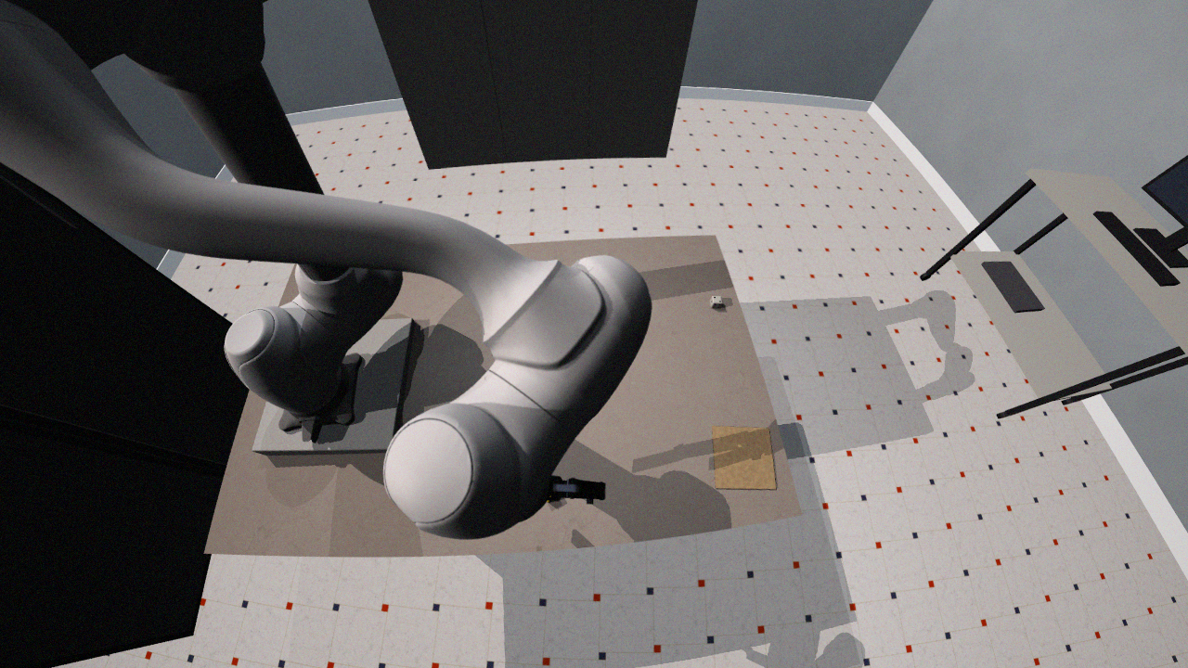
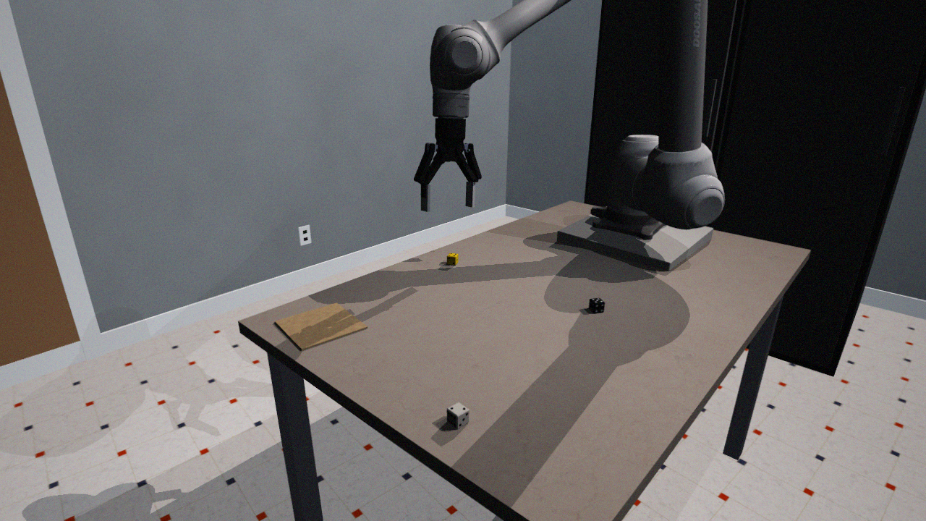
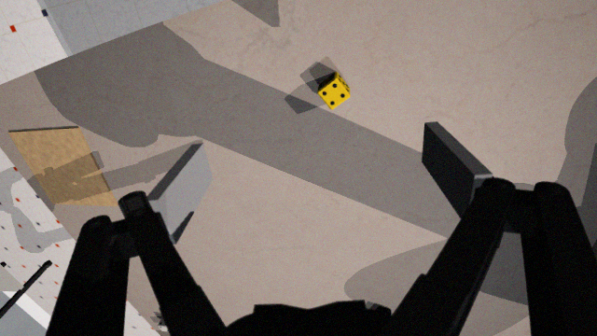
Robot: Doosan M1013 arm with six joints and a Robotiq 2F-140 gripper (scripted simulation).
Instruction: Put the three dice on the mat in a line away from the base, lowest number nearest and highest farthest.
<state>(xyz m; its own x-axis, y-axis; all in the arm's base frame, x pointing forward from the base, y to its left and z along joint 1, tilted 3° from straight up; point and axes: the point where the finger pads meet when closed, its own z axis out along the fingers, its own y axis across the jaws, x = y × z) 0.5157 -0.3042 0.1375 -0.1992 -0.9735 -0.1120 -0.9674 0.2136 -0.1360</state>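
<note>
The yellow die is 15 cm below my hand, 1 cm to the left of it and 1 cm behind it. Also, from my hand: tan mat 43 cm ahead, 16 cm below, 1 cm to the left; then black die 43 cm to the left, 15 cm below, 2 cm ahead; then grey die 49 cm ahead, 41 cm to the left, 15 cm below.
</note>
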